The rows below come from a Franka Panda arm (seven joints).
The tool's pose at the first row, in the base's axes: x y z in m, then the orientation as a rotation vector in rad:
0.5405, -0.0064, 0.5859, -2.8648, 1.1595, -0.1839
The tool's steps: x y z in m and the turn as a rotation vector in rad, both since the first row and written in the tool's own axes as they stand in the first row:
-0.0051, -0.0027, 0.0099, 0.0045, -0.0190, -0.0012
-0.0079, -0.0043, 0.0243, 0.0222, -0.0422, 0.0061
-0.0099, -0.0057, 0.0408, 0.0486, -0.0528, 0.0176
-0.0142, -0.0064, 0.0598, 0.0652, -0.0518, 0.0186
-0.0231, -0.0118, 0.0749, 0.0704, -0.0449, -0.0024
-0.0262, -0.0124, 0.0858, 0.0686, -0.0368, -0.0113
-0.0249, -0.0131, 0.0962, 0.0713, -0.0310, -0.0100
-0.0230, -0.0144, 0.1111, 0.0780, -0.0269, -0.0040
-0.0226, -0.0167, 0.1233, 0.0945, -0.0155, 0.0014
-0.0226, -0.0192, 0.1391, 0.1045, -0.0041, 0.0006
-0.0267, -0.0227, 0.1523, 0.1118, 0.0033, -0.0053
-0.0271, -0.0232, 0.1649, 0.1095, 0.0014, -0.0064
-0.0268, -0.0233, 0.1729, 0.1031, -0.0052, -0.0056
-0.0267, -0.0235, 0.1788, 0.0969, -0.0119, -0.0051
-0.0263, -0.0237, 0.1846, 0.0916, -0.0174, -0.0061
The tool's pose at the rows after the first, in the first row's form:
0.5400, -0.0009, 0.5758, -2.8570, 1.1526, -0.1588
0.5409, 0.0021, 0.5614, -2.8312, 1.1512, -0.1345
0.5426, 0.0045, 0.5450, -2.7987, 1.1541, -0.1330
0.5424, 0.0079, 0.5258, -2.7842, 1.1485, -0.1431
0.5417, 0.0180, 0.5105, -2.7946, 1.1187, -0.1564
0.5413, 0.0205, 0.4994, -2.8036, 1.1085, -0.1673
0.5440, 0.0201, 0.4893, -2.8019, 1.1102, -0.1768
0.5481, 0.0197, 0.4748, -2.7935, 1.1163, -0.1859
0.5516, 0.0210, 0.4629, -2.7786, 1.1187, -0.2101
0.5553, 0.0228, 0.4475, -2.7730, 1.1152, -0.2313
0.5565, 0.0281, 0.4343, -2.7719, 1.1051, -0.2456
0.5581, 0.0287, 0.4218, -2.7741, 1.1043, -0.2418
0.5594, 0.0286, 0.4139, -2.7778, 1.1071, -0.2293
0.5604, 0.0286, 0.4081, -2.7813, 1.1093, -0.2167
0.5615, 0.0285, 0.4024, -2.7853, 1.1093, -0.2063

